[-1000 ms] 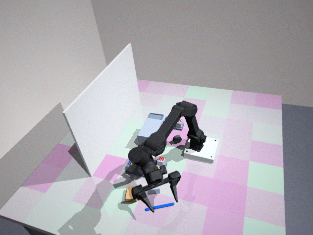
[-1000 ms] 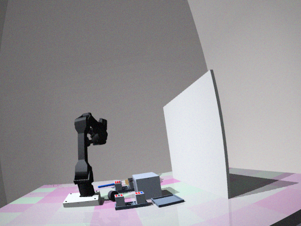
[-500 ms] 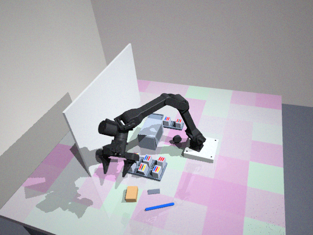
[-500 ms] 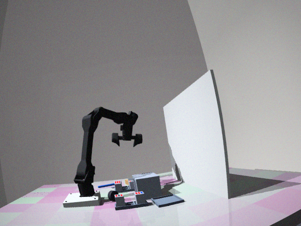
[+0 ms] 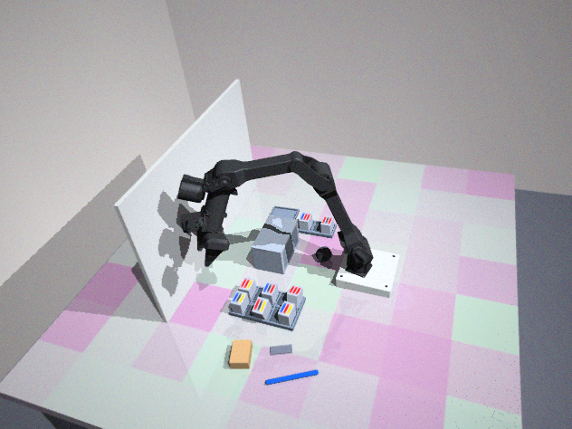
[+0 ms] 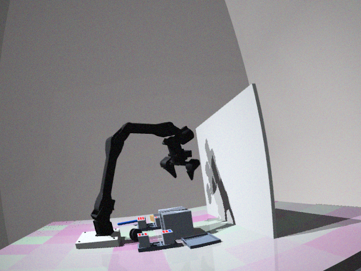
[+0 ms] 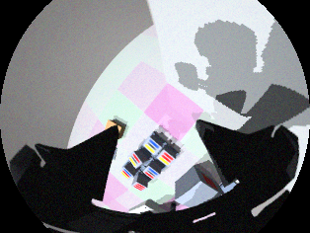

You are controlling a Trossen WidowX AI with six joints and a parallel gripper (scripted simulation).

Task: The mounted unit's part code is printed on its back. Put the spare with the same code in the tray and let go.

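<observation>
The grey spare is 21 cm behind my gripper tip, 16 cm below it and 12 cm to the right of it. From my gripper tip the other things lie so: orange block 19 cm below, 17 cm behind, 11 cm to the left; tall white panel 22 cm to the right, 17 cm ahead, 2 cm above; mounted unit 26 cm to the right, 16 cm below, 5 cm behind.
</observation>
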